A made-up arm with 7 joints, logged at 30 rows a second.
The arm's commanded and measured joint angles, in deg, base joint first. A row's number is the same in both.
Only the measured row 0 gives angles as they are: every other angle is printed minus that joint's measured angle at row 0.
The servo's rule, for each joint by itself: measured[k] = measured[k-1] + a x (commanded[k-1-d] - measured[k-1]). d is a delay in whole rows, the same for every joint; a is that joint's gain. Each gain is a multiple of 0.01, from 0.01 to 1. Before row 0 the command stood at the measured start. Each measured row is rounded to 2 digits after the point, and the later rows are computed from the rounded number. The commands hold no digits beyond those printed.
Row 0, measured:
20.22 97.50 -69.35 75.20 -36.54 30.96 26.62
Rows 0 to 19, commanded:
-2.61 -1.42 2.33 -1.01 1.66 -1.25 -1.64
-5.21 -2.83 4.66 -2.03 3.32 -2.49 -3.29
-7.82 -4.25 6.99 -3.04 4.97 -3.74 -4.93
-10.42 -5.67 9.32 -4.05 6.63 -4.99 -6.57
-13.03 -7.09 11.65 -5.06 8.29 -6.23 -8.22
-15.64 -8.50 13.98 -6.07 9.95 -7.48 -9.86
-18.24 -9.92 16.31 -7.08 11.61 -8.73 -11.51
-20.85 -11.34 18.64 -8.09 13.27 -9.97 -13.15
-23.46 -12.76 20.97 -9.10 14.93 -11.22 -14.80
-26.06 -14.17 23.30 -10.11 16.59 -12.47 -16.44
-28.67 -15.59 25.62 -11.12 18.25 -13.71 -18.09
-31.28 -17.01 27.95 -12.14 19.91 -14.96 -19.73
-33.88 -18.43 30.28 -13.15 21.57 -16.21 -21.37
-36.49 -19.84 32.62 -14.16 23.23 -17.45 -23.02
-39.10 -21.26 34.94 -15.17 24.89 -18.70 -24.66
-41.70 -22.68 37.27 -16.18 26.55 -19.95 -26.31
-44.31 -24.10 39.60 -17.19 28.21 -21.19 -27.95
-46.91 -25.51 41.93 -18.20 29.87 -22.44 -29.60
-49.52 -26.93 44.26 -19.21 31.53 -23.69 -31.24
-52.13 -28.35 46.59 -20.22 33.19 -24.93 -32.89
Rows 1 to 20, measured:
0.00 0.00 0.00 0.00 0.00 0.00 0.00
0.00 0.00 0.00 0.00 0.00 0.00 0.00
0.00 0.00 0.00 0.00 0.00 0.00 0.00
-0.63 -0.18 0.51 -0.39 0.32 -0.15 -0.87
-1.73 -0.52 1.42 -1.03 0.89 -0.43 -2.15
-3.19 -1.00 2.65 -1.81 1.67 -0.83 -3.62
-4.93 -1.61 4.12 -2.68 2.61 -1.33 -5.18
-6.87 -2.32 5.78 -3.61 3.69 -1.92 -6.79
-8.97 -3.12 7.58 -4.57 4.88 -2.59 -8.42
-11.19 -4.00 9.50 -5.55 6.16 -3.33 -10.06
-13.51 -4.95 11.51 -6.54 7.51 -4.13 -11.70
-15.90 -5.97 13.59 -7.54 8.92 -4.98 -13.34
-18.34 -7.04 15.73 -8.54 10.38 -5.88 -14.98
-20.82 -8.15 17.91 -9.55 11.88 -6.82 -16.63
-23.33 -9.30 20.12 -10.56 13.41 -7.80 -18.27
-25.86 -10.49 22.36 -11.57 14.96 -8.81 -19.91
-28.41 -11.71 24.62 -12.58 16.53 -9.85 -21.56
-30.98 -12.95 26.89 -13.59 18.12 -10.91 -23.20
-33.55 -14.21 29.17 -14.60 19.72 -11.99 -24.85
-36.13 -15.50 31.46 -15.61 21.33 -13.09 -26.49
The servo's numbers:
d 3
a 0.24 0.13 0.22 0.39 0.19 0.12 0.53

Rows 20 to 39, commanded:
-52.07 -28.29 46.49 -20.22 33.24 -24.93 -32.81
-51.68 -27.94 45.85 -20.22 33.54 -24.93 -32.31
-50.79 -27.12 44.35 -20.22 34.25 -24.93 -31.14
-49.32 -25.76 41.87 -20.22 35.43 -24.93 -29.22
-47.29 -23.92 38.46 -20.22 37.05 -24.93 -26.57
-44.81 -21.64 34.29 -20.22 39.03 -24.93 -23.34
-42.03 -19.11 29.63 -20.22 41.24 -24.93 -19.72
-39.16 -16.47 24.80 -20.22 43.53 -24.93 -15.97
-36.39 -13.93 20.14 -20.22 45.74 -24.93 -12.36
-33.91 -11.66 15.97 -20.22 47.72 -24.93 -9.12
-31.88 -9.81 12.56 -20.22 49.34 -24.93 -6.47
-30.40 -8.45 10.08 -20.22 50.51 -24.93 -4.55
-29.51 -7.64 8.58 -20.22 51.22 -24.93 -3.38
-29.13 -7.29 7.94 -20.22 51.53 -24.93 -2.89
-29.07 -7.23 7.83 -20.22 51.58 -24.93 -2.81
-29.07 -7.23 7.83 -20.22 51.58 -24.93 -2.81
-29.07 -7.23 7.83 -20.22 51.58 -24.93 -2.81
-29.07 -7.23 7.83 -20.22 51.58 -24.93 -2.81
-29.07 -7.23 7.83 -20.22 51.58 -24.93 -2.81
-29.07 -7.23 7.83 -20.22 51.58 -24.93 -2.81
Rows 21 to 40, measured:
-38.72 -16.80 33.76 -16.62 22.95 -14.21 -28.14
-41.31 -18.12 36.07 -17.63 24.58 -15.35 -29.78
-43.91 -19.45 38.38 -18.64 26.22 -16.50 -31.43
-45.87 -20.60 40.16 -19.26 27.55 -17.51 -32.16
-47.26 -21.55 41.41 -19.63 28.69 -18.40 -32.24
-48.11 -22.27 42.06 -19.86 29.75 -19.18 -31.66
-48.40 -22.72 42.02 -20.00 30.83 -19.87 -30.37
-48.13 -22.88 41.24 -20.09 32.01 -20.48 -28.36
-47.33 -22.72 39.71 -20.14 33.34 -21.01 -25.70
-46.06 -22.25 37.49 -20.17 34.84 -21.48 -22.53
-44.40 -21.50 34.70 -20.19 36.49 -21.89 -19.05
-42.48 -20.52 31.50 -20.20 38.25 -22.25 -15.50
-40.42 -19.37 28.08 -20.21 40.05 -22.57 -12.12
-38.37 -18.13 24.67 -20.21 41.82 -22.85 -9.13
-36.46 -16.87 21.46 -20.21 43.47 -23.10 -6.70
-34.79 -15.67 18.63 -20.21 44.94 -23.32 -4.94
-33.43 -14.58 16.28 -20.21 46.19 -23.51 -3.85
-32.38 -13.62 14.42 -20.21 47.21 -23.68 -3.30
-31.59 -12.79 12.97 -20.21 48.04 -23.83 -3.04
-30.99 -12.07 11.84 -20.21 48.71 -23.96 -2.92

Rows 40 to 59, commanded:
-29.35 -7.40 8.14 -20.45 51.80 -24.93 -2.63
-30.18 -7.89 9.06 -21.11 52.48 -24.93 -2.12
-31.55 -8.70 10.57 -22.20 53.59 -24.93 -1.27
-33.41 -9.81 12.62 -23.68 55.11 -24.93 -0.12
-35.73 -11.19 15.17 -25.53 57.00 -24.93 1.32
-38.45 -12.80 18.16 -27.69 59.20 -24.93 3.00
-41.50 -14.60 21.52 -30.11 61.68 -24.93 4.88
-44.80 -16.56 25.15 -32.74 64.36 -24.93 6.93
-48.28 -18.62 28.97 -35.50 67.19 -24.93 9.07
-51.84 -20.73 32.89 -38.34 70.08 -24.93 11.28
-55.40 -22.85 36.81 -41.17 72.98 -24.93 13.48
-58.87 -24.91 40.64 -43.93 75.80 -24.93 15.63
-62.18 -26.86 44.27 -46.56 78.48 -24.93 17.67
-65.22 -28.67 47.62 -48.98 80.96 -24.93 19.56
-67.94 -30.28 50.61 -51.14 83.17 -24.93 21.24
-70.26 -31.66 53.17 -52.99 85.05 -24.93 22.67
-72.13 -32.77 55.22 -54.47 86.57 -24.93 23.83
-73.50 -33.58 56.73 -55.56 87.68 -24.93 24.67
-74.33 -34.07 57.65 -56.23 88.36 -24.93 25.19
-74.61 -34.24 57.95 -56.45 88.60 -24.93 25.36
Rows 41 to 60, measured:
-30.53 -11.44 10.96 -20.21 49.26 -24.08 -2.86
-30.18 -10.89 10.27 -20.21 49.70 -24.18 -2.83
-29.91 -10.41 9.73 -20.21 50.06 -24.27 -2.82
-29.78 -10.02 9.38 -20.30 50.39 -24.35 -2.72
-29.88 -9.74 9.31 -20.62 50.79 -24.42 -2.40
-30.28 -9.60 9.59 -21.24 51.32 -24.48 -1.80
-31.03 -9.63 10.26 -22.19 52.04 -24.53 -0.91
-32.16 -9.83 11.34 -23.49 52.98 -24.58 0.27
-33.67 -10.22 12.84 -25.13 54.16 -24.62 1.72
-35.55 -10.79 14.75 -27.07 55.59 -24.66 3.39
-37.77 -11.54 17.04 -29.28 57.26 -24.69 5.27
-40.29 -12.46 19.66 -31.71 59.15 -24.72 7.28
-43.06 -13.54 22.57 -34.30 61.23 -24.75 9.40
-46.02 -14.75 25.70 -36.98 63.46 -24.77 11.56
-49.10 -16.07 28.99 -39.69 65.80 -24.79 13.72
-52.24 -17.47 32.35 -42.37 68.21 -24.81 15.81
-55.36 -18.93 35.71 -44.95 70.63 -24.82 17.80
-58.38 -20.41 38.99 -47.36 73.01 -24.83 19.62
-61.23 -21.87 42.11 -49.56 75.30 -24.84 21.24
-63.85 -23.29 44.99 -51.47 77.44 -24.85 22.61

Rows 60 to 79, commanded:
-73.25 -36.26 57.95 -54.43 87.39 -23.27 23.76
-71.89 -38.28 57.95 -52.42 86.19 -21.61 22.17
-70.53 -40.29 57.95 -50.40 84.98 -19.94 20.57
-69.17 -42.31 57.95 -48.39 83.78 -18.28 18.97
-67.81 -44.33 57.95 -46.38 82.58 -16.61 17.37
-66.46 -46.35 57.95 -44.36 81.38 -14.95 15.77
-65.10 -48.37 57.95 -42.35 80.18 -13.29 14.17
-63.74 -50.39 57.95 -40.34 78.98 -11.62 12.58
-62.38 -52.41 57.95 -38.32 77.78 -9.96 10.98
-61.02 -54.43 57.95 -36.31 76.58 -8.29 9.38
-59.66 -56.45 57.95 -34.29 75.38 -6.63 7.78
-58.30 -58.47 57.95 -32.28 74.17 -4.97 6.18
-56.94 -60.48 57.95 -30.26 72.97 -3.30 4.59
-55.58 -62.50 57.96 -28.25 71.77 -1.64 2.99
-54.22 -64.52 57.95 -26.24 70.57 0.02 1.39
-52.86 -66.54 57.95 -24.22 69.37 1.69 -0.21
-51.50 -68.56 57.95 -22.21 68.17 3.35 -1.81
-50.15 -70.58 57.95 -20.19 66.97 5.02 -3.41
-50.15 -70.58 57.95 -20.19 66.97 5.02 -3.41
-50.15 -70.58 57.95 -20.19 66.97 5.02 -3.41
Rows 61 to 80, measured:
-66.17 -24.63 47.57 -53.07 79.39 -24.86 23.70
-68.13 -25.86 49.79 -54.30 81.09 -24.87 24.49
-69.69 -26.95 51.59 -55.14 82.52 -24.88 24.95
-70.54 -28.16 52.99 -54.86 83.45 -24.69 24.32
-70.86 -29.48 54.08 -53.91 83.97 -24.32 23.18
-70.78 -30.89 54.93 -52.54 84.16 -23.79 21.80
-70.39 -32.37 55.59 -50.92 84.09 -23.13 20.30
-69.77 -33.92 56.11 -49.15 83.80 -22.35 18.75
-68.98 -35.54 56.51 -47.28 83.34 -21.46 17.17
-68.05 -37.21 56.83 -45.36 82.74 -20.48 15.58
-67.02 -38.92 57.08 -43.40 82.03 -19.42 13.99
-65.91 -40.67 57.27 -41.42 81.22 -18.28 12.39
-64.74 -42.46 57.42 -39.43 80.34 -17.08 10.79
-63.52 -44.28 57.54 -37.43 79.40 -15.83 9.19
-62.27 -46.12 57.63 -35.42 78.41 -14.53 7.59
-60.99 -47.99 57.70 -33.41 77.38 -13.18 6.00
-59.69 -49.88 57.76 -31.40 76.31 -11.80 4.40
-58.38 -51.78 57.80 -29.39 75.22 -10.38 2.80
-57.06 -53.70 57.83 -27.37 74.11 -8.93 1.20
-55.73 -55.63 57.86 -25.36 72.98 -7.46 -0.40

